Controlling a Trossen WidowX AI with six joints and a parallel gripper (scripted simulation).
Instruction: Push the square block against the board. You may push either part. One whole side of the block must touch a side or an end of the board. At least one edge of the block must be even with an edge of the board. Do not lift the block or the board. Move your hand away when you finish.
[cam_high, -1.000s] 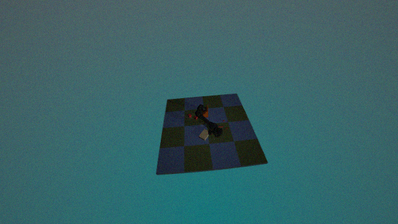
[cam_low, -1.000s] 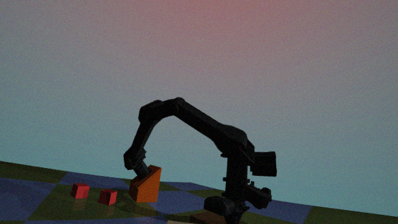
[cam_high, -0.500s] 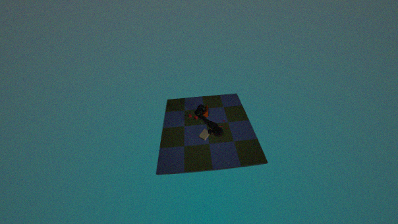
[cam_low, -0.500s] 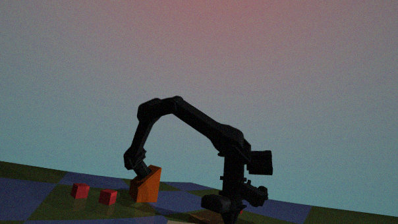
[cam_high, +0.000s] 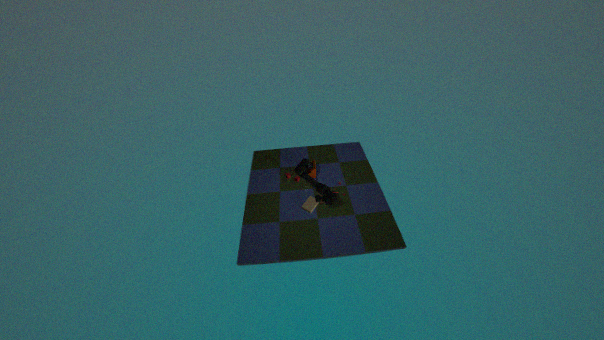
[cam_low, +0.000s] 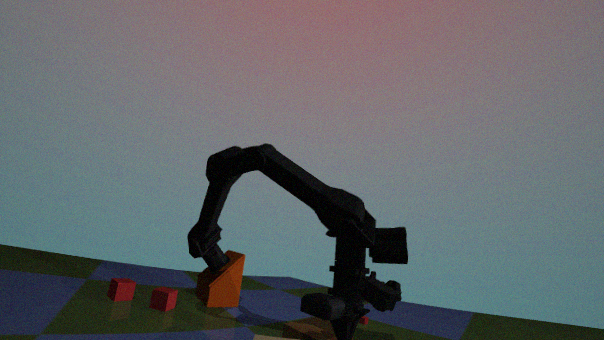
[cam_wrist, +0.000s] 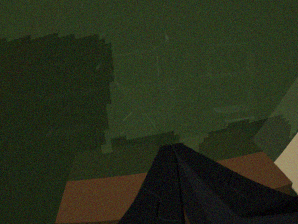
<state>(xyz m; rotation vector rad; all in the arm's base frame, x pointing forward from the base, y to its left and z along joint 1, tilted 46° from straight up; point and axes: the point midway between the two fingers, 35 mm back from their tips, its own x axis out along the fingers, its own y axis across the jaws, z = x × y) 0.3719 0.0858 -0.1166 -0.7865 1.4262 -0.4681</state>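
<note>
My gripper tip is now 130 mm past the thin red bar, 80 mm to the right of it and 10 mm above it. The rest, counted from my gripper tip: tan flat block: 140 mm to the right, 20 mm ahead, 10 mm above; then brown flat block: 60 mm behind, 10 mm to the right, 10 mm above.
</note>
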